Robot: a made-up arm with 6 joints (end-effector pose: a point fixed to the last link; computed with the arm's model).
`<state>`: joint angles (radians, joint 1 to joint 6).
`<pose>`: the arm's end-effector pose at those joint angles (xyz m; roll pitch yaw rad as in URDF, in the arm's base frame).
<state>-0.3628 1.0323 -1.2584 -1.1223 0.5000 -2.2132</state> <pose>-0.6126 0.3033 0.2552 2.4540 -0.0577 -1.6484</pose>
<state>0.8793 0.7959 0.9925 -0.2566 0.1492 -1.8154</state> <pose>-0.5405 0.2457 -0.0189 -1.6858 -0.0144 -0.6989</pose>
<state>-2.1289 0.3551 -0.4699 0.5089 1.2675 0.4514</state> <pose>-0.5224 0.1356 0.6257 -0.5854 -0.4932 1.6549</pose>
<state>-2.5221 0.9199 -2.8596 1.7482 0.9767 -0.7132</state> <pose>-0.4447 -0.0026 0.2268 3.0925 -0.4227 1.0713</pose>
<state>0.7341 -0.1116 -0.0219 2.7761 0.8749 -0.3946</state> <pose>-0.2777 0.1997 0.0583 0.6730 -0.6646 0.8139</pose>
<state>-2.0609 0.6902 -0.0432 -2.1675 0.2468 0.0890</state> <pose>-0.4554 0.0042 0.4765 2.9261 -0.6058 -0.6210</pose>
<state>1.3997 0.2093 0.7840 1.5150 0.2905 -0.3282</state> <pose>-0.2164 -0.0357 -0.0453 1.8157 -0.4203 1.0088</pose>
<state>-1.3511 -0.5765 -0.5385 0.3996 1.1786 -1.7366</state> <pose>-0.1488 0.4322 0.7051 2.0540 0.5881 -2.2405</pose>
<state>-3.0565 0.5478 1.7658 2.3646 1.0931 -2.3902</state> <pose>-0.2917 -0.0320 0.3400 1.3419 -0.6301 -2.1006</pose>
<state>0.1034 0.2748 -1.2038 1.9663 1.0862 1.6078</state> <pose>-0.4163 0.2118 0.1743 0.9962 0.4741 -2.5236</pose>
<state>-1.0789 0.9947 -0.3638 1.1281 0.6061 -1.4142</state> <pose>-0.5432 0.3512 0.1934 -1.8144 -0.1719 -0.7743</pose>
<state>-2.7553 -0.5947 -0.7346 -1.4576 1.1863 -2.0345</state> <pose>0.0162 -0.3194 0.4566 -0.7654 -0.3665 3.1416</pose>
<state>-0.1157 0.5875 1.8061 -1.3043 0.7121 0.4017</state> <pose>-0.5142 0.4171 0.2531 -2.5157 -0.7947 2.8408</pose>
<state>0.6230 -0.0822 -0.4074 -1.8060 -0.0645 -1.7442</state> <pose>-0.1934 0.3558 0.0679 -3.0245 1.1184 3.1126</pose>
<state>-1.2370 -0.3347 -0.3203 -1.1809 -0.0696 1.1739</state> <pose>-0.1043 0.3015 0.6361 0.7099 -0.1569 -0.8575</pose>
